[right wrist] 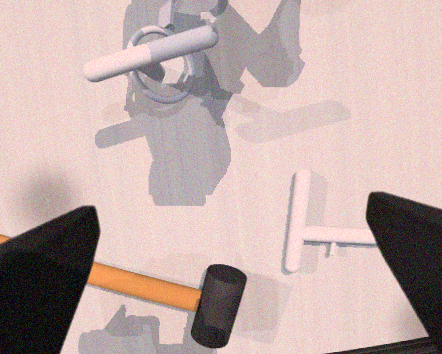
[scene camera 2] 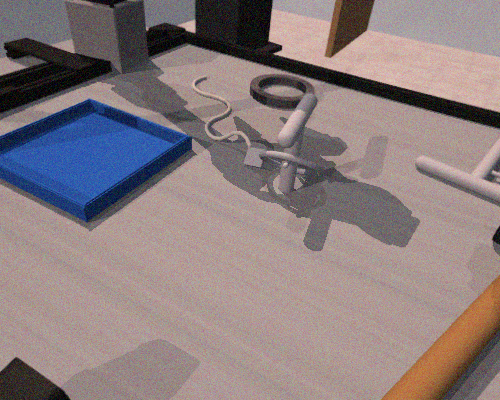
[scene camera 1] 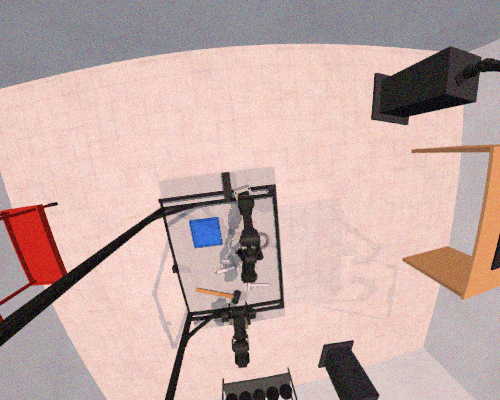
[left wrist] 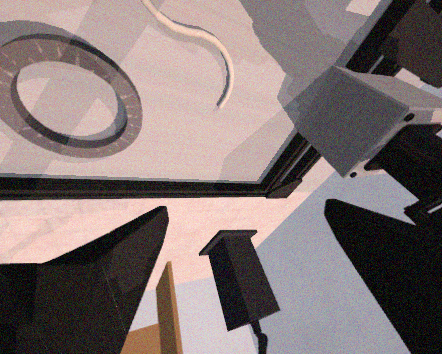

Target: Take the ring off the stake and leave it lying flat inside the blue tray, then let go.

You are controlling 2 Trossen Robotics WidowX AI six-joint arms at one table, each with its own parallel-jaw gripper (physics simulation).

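Places are measured from the left arm's base along level axes (x back, y left, z down), in centimetres.
Pixels of known places: left gripper, fingertip midpoint: (left wrist: pixel 244 209); right gripper, fingertip midpoint: (right wrist: pixel 234 212) (scene camera 1: pixel 237 302); left arm's base at its link origin: (scene camera 1: pixel 244 197) (left wrist: pixel 399 147).
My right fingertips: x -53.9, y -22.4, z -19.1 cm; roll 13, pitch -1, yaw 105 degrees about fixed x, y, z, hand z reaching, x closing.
Note:
For each thing: its top centre in the pictures, then the offset to it from my right fingertips. "spot": a spot on its surface instead.
- pale T-shaped stake at its top centre: (right wrist: pixel 147 51) (scene camera 2: pixel 300 110) (scene camera 1: pixel 226 270) dx +10.5, dy -3.7, dz +19.9 cm
- square blue tray at its top centre: (scene camera 2: pixel 87 141) (scene camera 1: pixel 205 233) dx +36.9, dy -9.1, dz +28.2 cm
- thick dark ring at a spot on its surface: (left wrist: pixel 132 107) spot: dx +24.1, dy +23.2, dz +28.9 cm
- small grey block at a spot on its surface: (scene camera 2: pixel 254 157) spot: dx +15.9, dy -1.9, dz +28.8 cm
- pale T-shaped piece at its top centre: (right wrist: pixel 358 227) (scene camera 2: pixel 482 153) (scene camera 1: pixel 259 284) dx -14.3, dy +13.2, dz +28.4 cm
- orange-handled hammer at its top centre: (right wrist: pixel 101 289) (scene camera 1: pixel 217 296) dx -11.4, dy -18.1, dz +25.4 cm
A pale thin ring (scene camera 2: pixel 275 154) (right wrist: pixel 162 101) hangs around the post of the pale T-shaped stake (scene camera 2: pixel 297 122) (right wrist: pixel 150 53), below its crossbar and above the table. The square blue tray (scene camera 1: pixel 205 232) (scene camera 2: pixel 90 160) holds nothing. My left gripper (left wrist: pixel 244 209) is open and empty, away from the ring; the ring and stake do not show in the left wrist view. My left arm hides this gripper's fingers in scene camera 1. My right gripper (scene camera 1: pixel 238 305) (right wrist: pixel 234 212) is open and empty at the lower table edge, apart from the stake.
A thick dark ring (scene camera 2: pixel 256 90) (left wrist: pixel 132 107), a wavy cord (scene camera 2: pixel 227 107) (left wrist: pixel 227 75) ending at a small grey block (scene camera 2: pixel 254 157), another pale T-shaped piece (scene camera 2: pixel 450 177) (right wrist: pixel 298 220) and an orange-handled hammer (scene camera 1: pixel 215 293) (right wrist: pixel 145 287) lie on the table. A dark frame (scene camera 1: pixel 280 250) borders it.

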